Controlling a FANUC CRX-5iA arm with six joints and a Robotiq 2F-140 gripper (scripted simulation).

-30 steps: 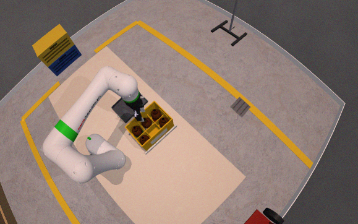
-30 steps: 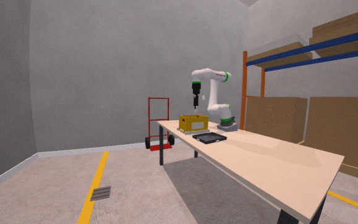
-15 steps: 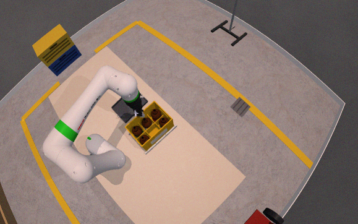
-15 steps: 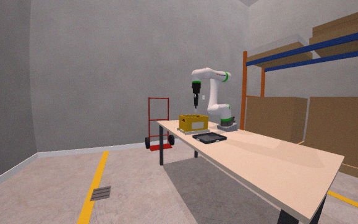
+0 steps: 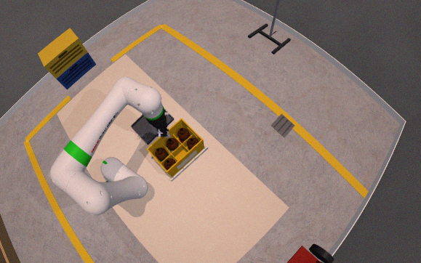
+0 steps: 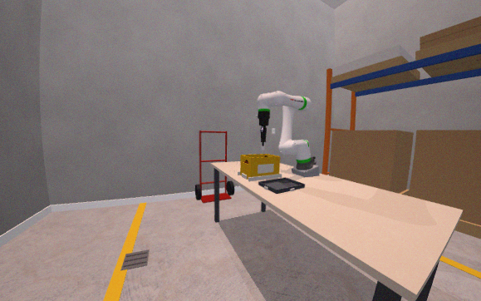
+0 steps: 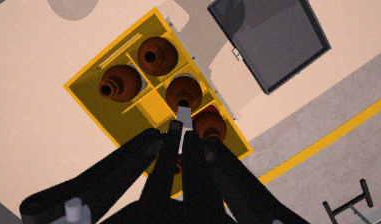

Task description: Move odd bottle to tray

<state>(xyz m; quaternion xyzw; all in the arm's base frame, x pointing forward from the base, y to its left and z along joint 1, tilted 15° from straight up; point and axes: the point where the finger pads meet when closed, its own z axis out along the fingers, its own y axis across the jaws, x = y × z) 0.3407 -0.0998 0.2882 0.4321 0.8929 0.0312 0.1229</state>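
The yellow crate is 1 cm behind my hand, 4 cm to the right of it and 17 cm below it. Round my hand: dark tray (3 cm ahead, 25 cm to the left, 24 cm below); then brown bottle (17 cm below).
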